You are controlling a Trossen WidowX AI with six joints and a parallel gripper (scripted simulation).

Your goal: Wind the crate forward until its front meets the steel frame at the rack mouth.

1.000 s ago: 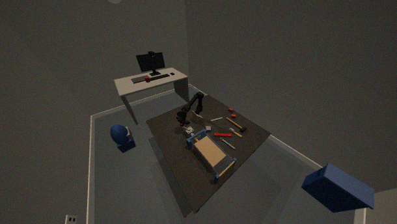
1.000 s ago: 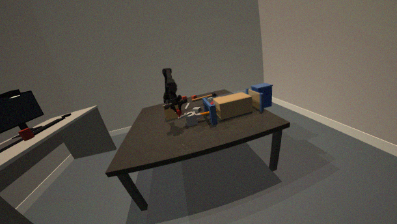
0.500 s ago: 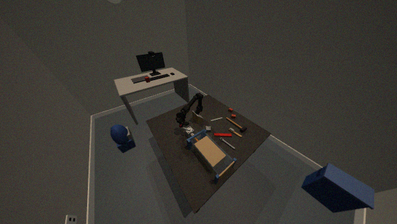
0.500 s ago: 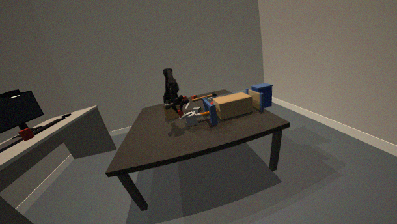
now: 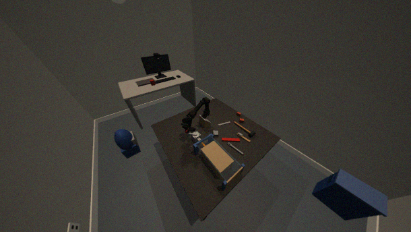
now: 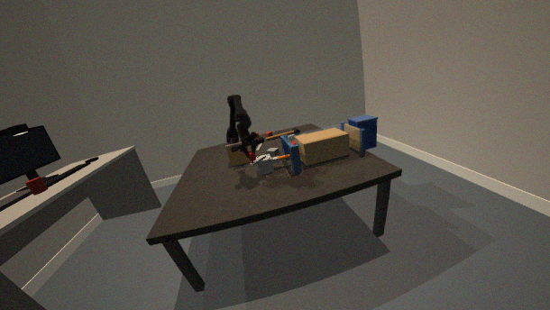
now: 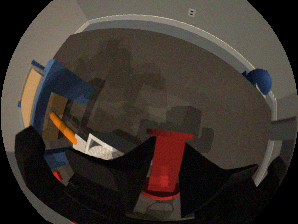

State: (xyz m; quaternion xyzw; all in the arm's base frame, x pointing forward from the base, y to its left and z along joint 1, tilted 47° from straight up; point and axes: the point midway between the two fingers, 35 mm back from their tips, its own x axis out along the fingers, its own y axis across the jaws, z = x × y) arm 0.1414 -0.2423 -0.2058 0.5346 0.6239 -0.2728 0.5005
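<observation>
My gripper tip is now 20 mm short of the winch handle, 50 mm to the right of it and 30 mm above it. From my gripper tip the other things lie so: red knob (10 mm behind, 20 mm to the left); grey hand winch (40 mm ahead, 90 mm to the left, 100 mm below); blue frame (220 mm ahead, 110 mm to the left, 30 mm below).
</observation>
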